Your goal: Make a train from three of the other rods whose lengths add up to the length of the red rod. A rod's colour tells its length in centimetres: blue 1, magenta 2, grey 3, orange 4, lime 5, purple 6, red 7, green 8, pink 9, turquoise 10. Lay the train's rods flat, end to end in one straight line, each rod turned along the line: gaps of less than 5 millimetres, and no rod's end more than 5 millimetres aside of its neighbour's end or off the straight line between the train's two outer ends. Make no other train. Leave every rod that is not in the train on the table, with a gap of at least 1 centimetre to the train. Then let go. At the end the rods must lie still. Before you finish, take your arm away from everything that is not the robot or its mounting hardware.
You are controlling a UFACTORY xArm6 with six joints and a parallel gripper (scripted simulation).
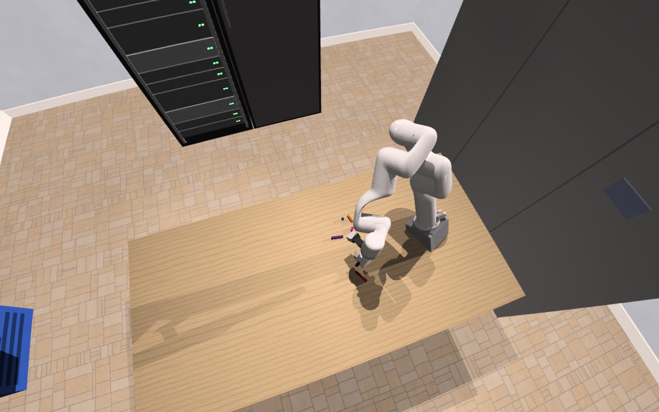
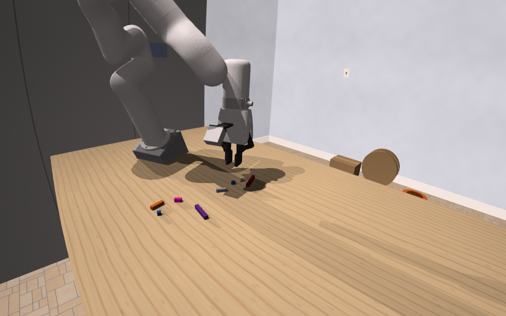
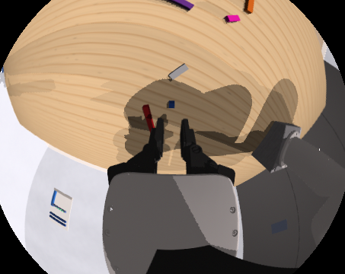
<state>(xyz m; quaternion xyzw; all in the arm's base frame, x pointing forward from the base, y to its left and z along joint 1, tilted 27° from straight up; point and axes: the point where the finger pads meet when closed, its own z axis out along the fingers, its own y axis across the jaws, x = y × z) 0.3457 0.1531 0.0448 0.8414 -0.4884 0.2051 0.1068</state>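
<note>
The red rod is 8 cm below my hand, 6 cm to the left of it and 2 cm ahead of it. The rest, counted from my hand: purple rod (16 cm to the right, 9 cm ahead, 8 cm below); then magenta rod (19 cm to the right, 8 cm below); then grey rod (8 cm below, 6 cm to the right, 2 cm ahead).
</note>
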